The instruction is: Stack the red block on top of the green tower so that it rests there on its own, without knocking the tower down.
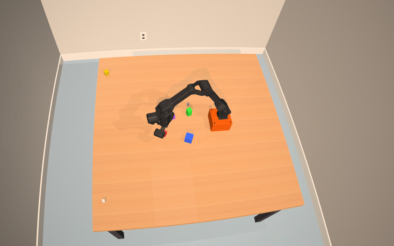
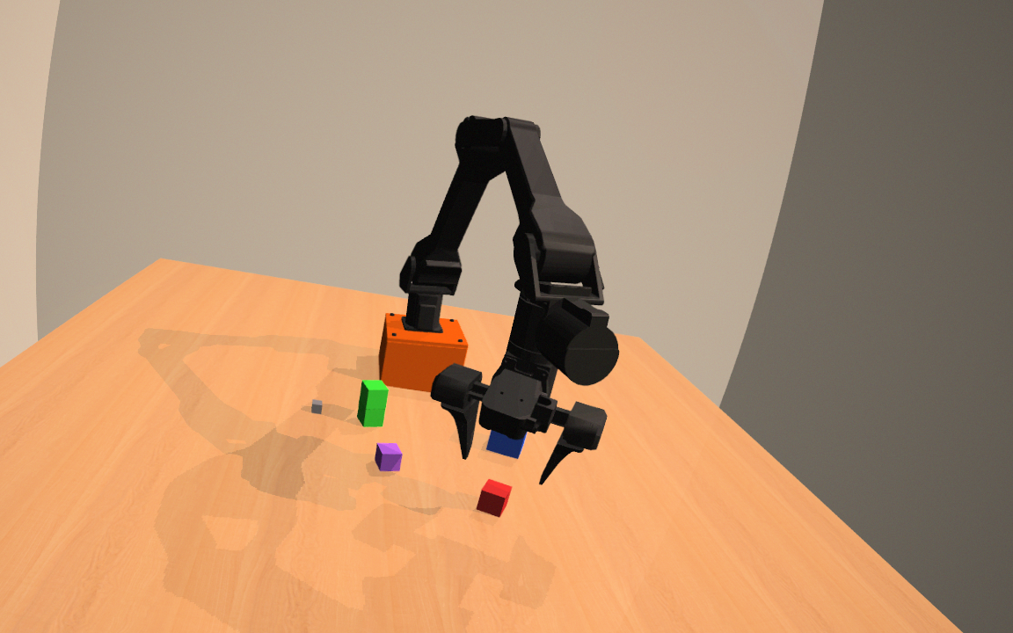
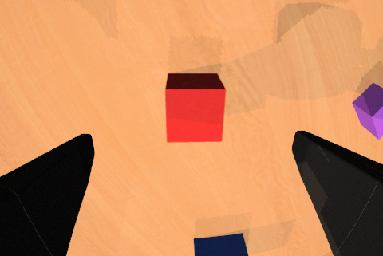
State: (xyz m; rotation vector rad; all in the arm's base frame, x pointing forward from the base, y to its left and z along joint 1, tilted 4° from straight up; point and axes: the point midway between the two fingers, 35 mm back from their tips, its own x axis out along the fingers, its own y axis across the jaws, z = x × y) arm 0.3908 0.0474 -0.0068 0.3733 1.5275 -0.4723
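Right now my gripper tip is 40 mm above the red block. Also, from my gripper tip: purple block (120 mm to the right, 80 mm behind, 40 mm below); grey cube (210 mm to the right, 200 mm behind, 50 mm below); blue block (150 mm behind, 60 mm to the left, 30 mm below).
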